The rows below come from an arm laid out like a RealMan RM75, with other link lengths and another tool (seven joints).
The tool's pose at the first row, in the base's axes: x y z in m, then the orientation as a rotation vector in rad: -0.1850, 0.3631, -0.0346, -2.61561, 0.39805, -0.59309
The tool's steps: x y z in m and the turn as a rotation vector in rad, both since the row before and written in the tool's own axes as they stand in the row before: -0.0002, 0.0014, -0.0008, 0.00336, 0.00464, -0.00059; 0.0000, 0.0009, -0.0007, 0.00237, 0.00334, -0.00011; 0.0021, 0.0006, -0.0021, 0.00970, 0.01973, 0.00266; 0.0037, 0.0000, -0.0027, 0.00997, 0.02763, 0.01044; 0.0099, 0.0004, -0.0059, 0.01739, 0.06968, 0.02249; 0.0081, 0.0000, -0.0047, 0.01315, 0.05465, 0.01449; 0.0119, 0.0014, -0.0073, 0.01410, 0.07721, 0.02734
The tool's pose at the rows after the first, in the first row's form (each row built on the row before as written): -0.1858, 0.3617, -0.0347, -2.61170, 0.39740, -0.59962; -0.1863, 0.3607, -0.0345, -2.60881, 0.39736, -0.60421; -0.1856, 0.3587, -0.0323, -2.59455, 0.40304, -0.62990; -0.1838, 0.3564, -0.0288, -2.57520, 0.42091, -0.66317; -0.1786, 0.3502, -0.0206, -2.53307, 0.46392, -0.74704; -0.1749, 0.3451, -0.0137, -2.49975, 0.49347, -0.81302; -0.1706, 0.3361, -0.0038, -2.45072, 0.54508, -0.90201
